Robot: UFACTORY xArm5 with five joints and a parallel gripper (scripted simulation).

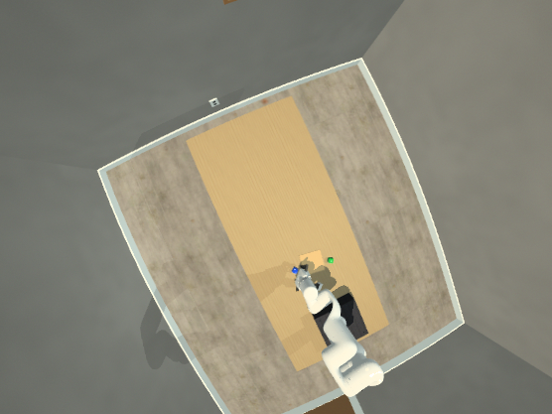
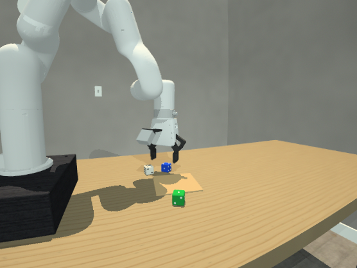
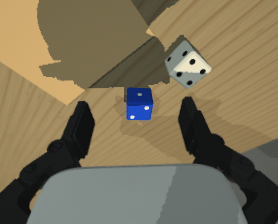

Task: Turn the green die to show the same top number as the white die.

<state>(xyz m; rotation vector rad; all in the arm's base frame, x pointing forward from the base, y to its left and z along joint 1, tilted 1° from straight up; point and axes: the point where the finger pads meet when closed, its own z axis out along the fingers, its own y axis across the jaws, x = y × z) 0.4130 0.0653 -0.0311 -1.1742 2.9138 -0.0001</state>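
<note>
Now: the blue die 20 mm ahead of my hand, 20 mm to the left of it and 40 mm below it. Round my hand: tan mat: 100 mm to the right, 60 mm below; then green die: 30 mm behind, 210 mm to the right, 40 mm below; then white die: 60 mm behind, 20 mm to the left, 40 mm below.
</note>
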